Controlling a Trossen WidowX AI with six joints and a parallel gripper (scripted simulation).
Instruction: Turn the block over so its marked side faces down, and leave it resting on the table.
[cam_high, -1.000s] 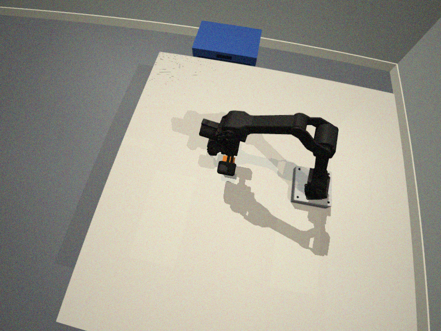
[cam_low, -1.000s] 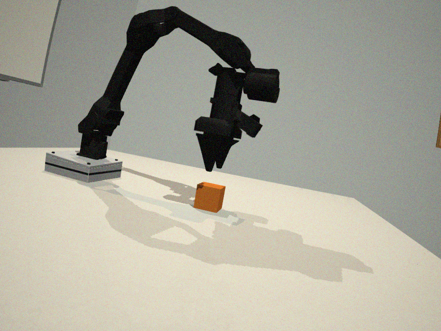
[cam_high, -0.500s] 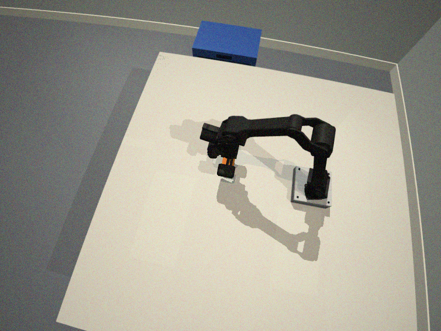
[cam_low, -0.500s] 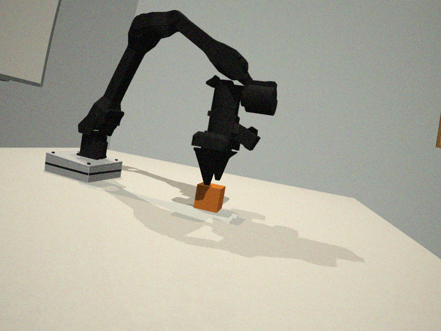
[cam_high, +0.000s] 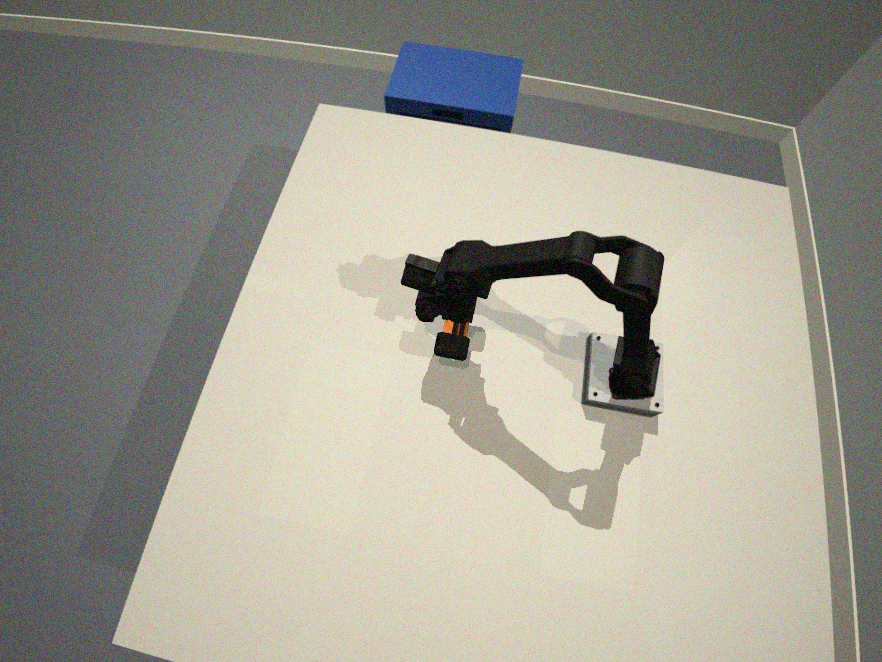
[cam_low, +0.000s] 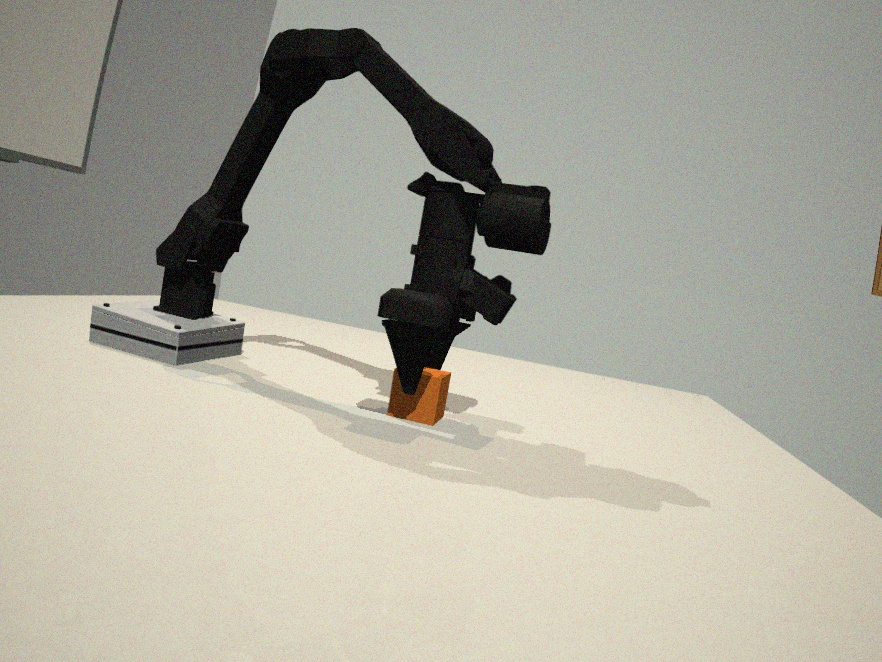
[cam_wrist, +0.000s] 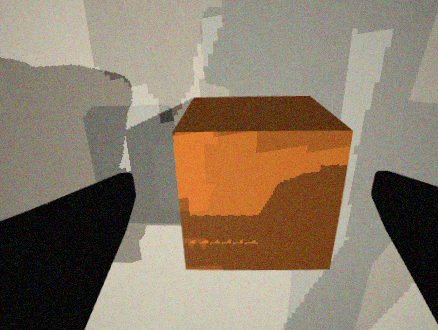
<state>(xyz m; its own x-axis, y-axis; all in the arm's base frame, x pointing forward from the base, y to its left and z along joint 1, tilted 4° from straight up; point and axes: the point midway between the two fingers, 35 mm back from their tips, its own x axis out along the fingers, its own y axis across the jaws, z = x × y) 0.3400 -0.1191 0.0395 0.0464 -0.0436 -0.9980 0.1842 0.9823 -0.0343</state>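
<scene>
Right now my gripper tip is 10 mm past the block and 10 mm above it.
</scene>
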